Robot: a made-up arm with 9 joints. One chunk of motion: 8 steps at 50 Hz.
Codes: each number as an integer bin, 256 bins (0 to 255) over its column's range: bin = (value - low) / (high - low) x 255, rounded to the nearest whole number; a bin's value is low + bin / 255 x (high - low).
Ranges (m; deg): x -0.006..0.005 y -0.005..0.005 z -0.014..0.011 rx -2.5..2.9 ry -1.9..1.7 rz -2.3..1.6
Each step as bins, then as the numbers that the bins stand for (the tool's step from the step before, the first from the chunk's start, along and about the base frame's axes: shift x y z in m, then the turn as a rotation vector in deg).
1 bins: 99 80 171 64 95 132
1 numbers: -0.00173 -0.00186 0.00276 -1.145 -0.559 -0.281
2 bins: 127 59 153 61 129 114
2 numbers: -0.00052 -0.00269 0.00100 -1.208 -0.079 -0.556
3 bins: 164 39 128 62 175 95
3 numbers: 0.00107 -0.00347 -0.00145 -1.187 0.571 -0.847
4 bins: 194 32 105 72 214 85
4 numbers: 0.00237 -0.00375 -0.00371 -0.975 1.121 -1.000
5 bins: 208 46 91 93 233 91
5 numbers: 0.00297 -0.00320 -0.00508 -0.531 1.389 -0.908
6 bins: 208 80 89 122 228 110
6 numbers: 0.00297 -0.00186 -0.00527 0.084 1.319 -0.618
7 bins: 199 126 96 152 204 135
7 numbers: 0.00258 -0.00006 -0.00459 0.719 0.980 -0.235
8 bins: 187 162 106 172 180 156
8 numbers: 0.00207 0.00135 -0.00361 1.142 0.641 0.086
